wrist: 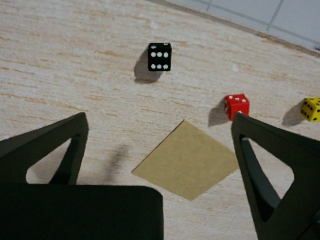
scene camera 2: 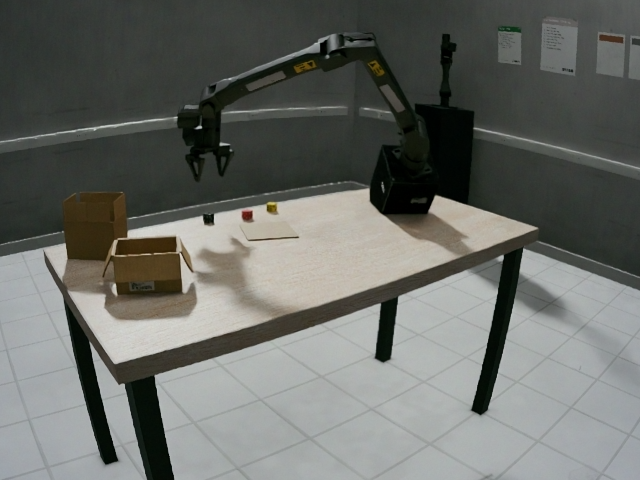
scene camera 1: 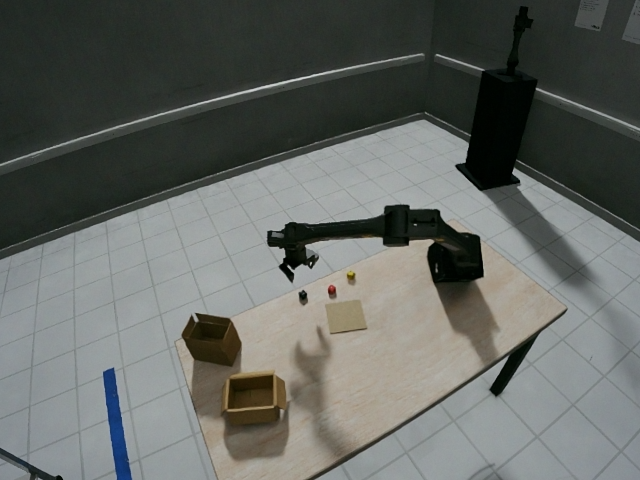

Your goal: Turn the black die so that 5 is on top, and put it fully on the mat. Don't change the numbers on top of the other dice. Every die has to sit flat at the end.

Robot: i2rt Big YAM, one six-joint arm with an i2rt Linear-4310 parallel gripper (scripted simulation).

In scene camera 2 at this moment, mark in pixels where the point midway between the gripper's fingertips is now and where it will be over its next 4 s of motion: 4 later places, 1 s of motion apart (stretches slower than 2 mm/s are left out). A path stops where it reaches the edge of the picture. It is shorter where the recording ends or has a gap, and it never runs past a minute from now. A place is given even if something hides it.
My gripper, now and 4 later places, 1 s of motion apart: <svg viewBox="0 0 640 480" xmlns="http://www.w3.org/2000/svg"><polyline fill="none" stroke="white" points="209,179 210,193 209,207 209,211 209,218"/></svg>
